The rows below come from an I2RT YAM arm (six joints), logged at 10 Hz.
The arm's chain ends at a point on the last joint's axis. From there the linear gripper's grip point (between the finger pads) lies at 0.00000 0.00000 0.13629 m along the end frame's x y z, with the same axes.
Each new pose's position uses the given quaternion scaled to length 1; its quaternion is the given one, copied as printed.
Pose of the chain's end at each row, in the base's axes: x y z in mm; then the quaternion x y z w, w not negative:
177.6, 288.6, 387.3, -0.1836, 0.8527, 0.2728, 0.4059
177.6, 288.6, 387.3, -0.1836, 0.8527, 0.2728, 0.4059
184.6, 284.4, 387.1, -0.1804, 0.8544, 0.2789, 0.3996
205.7, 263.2, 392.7, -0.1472, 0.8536, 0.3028, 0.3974
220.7, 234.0, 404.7, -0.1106, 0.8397, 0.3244, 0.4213
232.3, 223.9, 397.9, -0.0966, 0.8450, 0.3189, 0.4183
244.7, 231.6, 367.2, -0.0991, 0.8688, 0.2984, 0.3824
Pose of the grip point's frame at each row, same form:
258.3, 372.3, 316.2, -0.1836, 0.8527, 0.2728, 0.4059
258.3, 372.3, 316.2, -0.1836, 0.8527, 0.2728, 0.4059
263.9, 369.0, 315.5, -0.1804, 0.8544, 0.2789, 0.3996
286.0, 349.6, 324.5, -0.1472, 0.8536, 0.3028, 0.3974
307.3, 320.9, 345.5, -0.1106, 0.8397, 0.3244, 0.4213
320.2, 308.4, 337.0, -0.0966, 0.8450, 0.3189, 0.4183
327.2, 312.6, 295.0, -0.0991, 0.8688, 0.2984, 0.3824

